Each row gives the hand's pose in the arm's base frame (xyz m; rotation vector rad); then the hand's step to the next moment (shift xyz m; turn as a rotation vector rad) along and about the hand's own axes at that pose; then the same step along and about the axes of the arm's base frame.
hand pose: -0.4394 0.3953 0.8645 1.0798 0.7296 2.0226
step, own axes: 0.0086 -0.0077 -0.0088 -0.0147 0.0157 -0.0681
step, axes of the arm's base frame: -0.0084 0.0101 -0.0061 -0.0580 -0.0306 -0.0283
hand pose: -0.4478 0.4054 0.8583 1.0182 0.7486 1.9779
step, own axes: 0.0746 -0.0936 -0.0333 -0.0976 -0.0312 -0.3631
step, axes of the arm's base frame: -0.0224 0.1069 -0.0592 -0.2598 -0.1188 -0.2465
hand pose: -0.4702 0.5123 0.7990 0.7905 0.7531 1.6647
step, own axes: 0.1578 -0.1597 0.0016 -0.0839 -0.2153 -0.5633
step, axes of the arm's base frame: 0.0601 0.1869 -0.1088 -0.3234 -0.0840 -0.5090
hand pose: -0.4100 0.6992 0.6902 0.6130 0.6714 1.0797
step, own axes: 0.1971 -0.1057 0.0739 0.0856 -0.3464 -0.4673
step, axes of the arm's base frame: 0.1794 0.1372 -0.0671 -0.1215 0.0160 -0.5750
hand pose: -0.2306 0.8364 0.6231 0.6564 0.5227 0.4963
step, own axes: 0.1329 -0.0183 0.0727 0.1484 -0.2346 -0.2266
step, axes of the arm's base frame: 0.1490 0.0327 -0.0023 0.0399 0.0239 -0.3553
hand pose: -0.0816 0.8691 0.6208 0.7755 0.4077 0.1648
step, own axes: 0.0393 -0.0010 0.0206 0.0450 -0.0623 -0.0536
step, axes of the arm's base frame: 0.0443 -0.0025 0.0009 0.0184 0.0037 -0.0918
